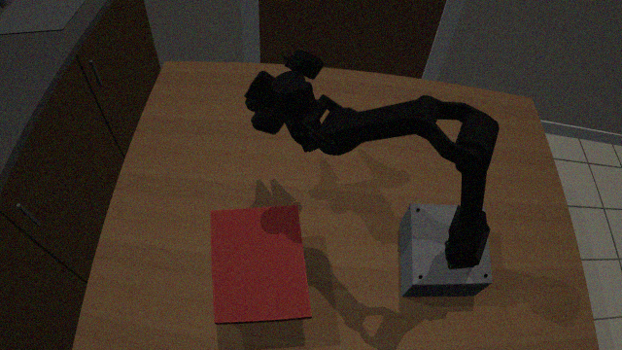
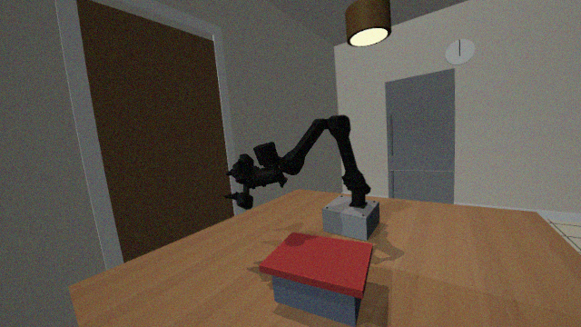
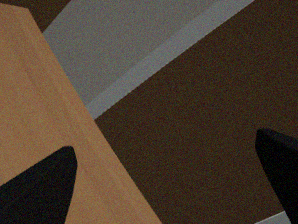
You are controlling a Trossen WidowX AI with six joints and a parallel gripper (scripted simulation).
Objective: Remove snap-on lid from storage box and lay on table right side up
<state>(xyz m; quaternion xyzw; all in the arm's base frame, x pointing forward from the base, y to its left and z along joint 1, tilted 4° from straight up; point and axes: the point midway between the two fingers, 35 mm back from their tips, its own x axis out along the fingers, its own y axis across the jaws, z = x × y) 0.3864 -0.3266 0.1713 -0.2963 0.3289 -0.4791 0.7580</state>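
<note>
Now: gripper tip 2 cm short of the red lid, 36 cm to the right of it and 16 cm above it. Also, from my gripper tip: blue-grey storage box 2 cm ahead, 36 cm to the left, 21 cm below.
</note>
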